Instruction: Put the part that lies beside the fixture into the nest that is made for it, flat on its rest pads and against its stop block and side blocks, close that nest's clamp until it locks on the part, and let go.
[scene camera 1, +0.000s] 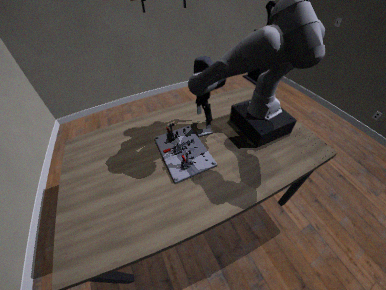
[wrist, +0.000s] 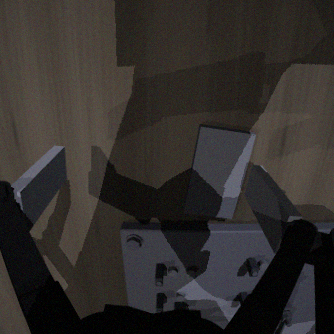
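Observation:
The part (scene camera 1: 205, 133) (wrist: 220, 162) is a flat grey rectangular block. It lies on the table beside the fixture plate (scene camera 1: 199, 163) (wrist: 225, 250), close to its edge. The plate carries small blocks, pins and several clamps, among them a clamp with a red handle (scene camera 1: 167, 150) and another red-handled clamp (scene camera 1: 184, 159). My gripper (scene camera 1: 204, 120) (wrist: 157, 171) is open and empty, low over the part. In the wrist view the part shows between the fingers, much nearer the right finger. The lower edge of the wrist view hides much of the fixture.
The wooden table (scene camera 1: 115, 215) (wrist: 45, 75) bears the fixture. The robot's black base block (scene camera 1: 262, 125) stands on it, to the right of the fixture in the scene view. Shadows of the arm fall across the table, the part and the plate.

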